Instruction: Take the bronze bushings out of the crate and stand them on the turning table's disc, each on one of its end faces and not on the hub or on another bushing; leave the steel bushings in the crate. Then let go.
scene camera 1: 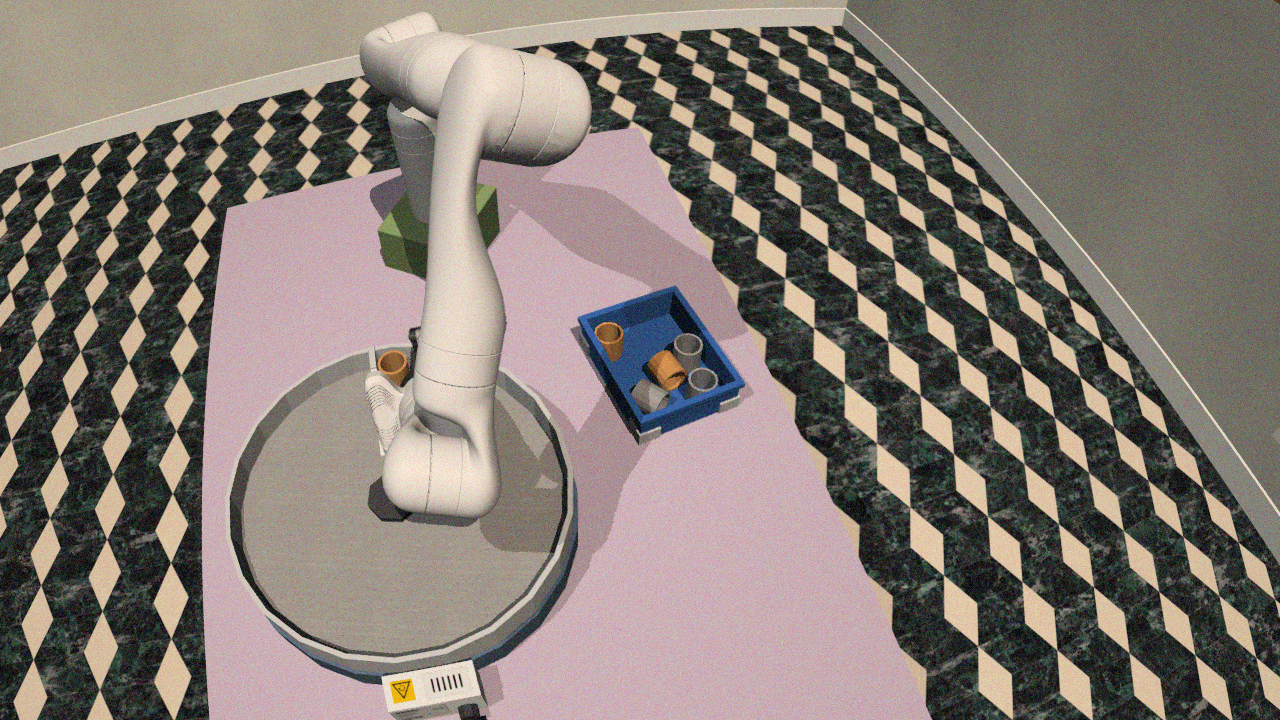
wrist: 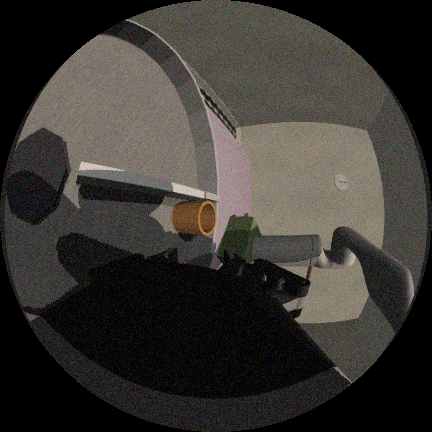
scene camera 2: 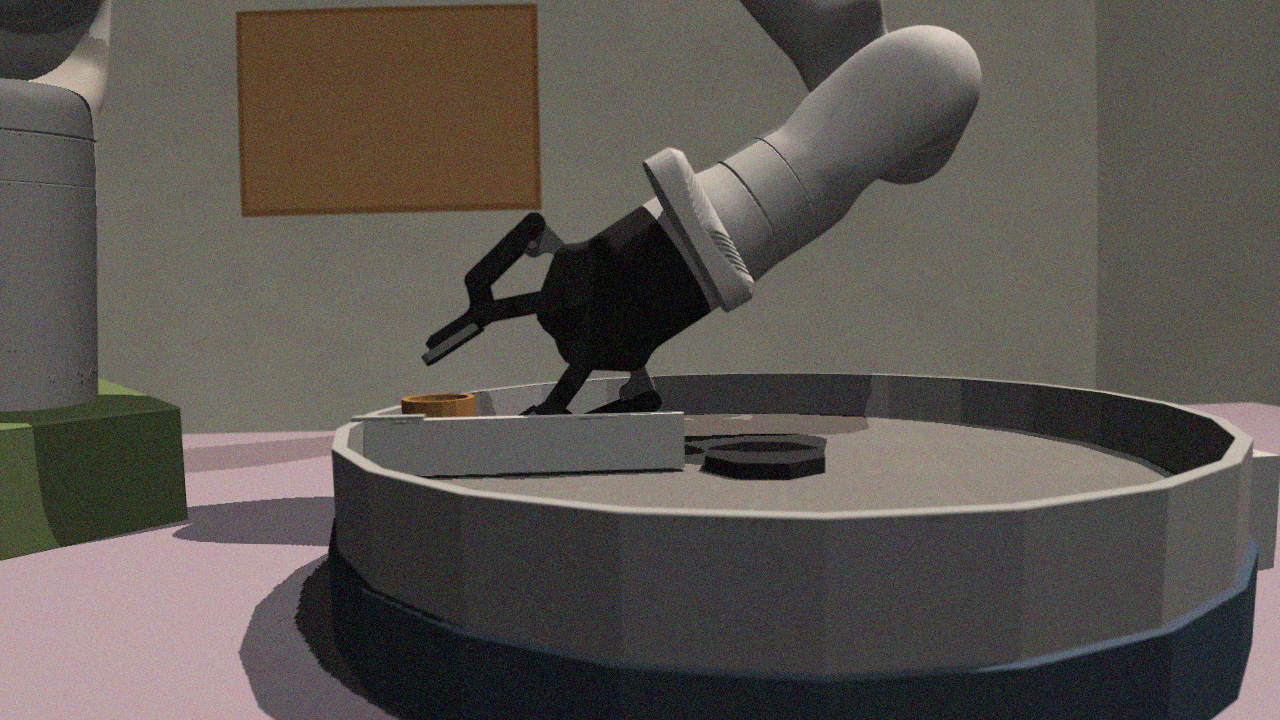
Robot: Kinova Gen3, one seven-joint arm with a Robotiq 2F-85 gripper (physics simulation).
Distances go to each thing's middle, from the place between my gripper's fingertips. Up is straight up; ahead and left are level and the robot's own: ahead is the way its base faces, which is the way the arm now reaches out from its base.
The blue crate [scene camera 1: 650,323] is 20 mm behind my hand, 300 mm to the left of it and 60 mm below it.
